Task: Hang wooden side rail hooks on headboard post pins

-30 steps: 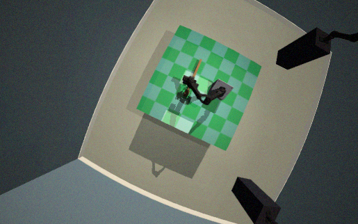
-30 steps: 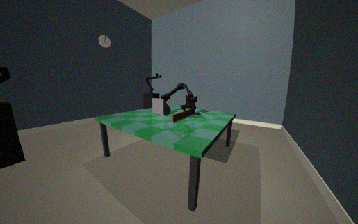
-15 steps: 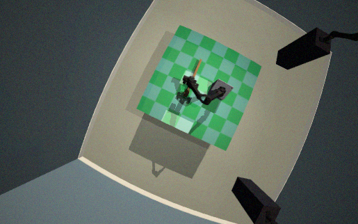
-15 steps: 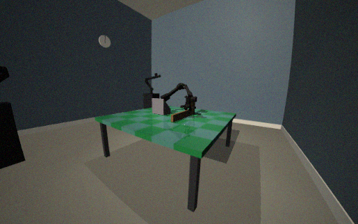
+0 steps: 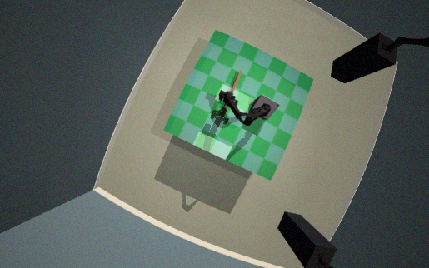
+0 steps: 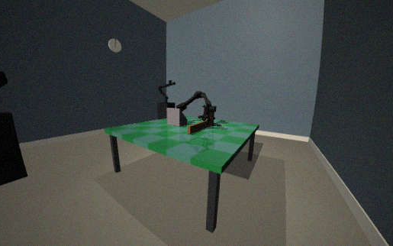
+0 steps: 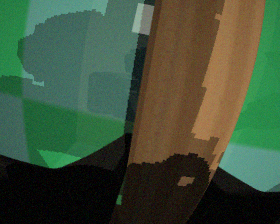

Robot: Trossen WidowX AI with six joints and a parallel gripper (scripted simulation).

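Now: gripper tip 12 cm to the right of the headboard post, 6 cm below it and 1 cm short of it.
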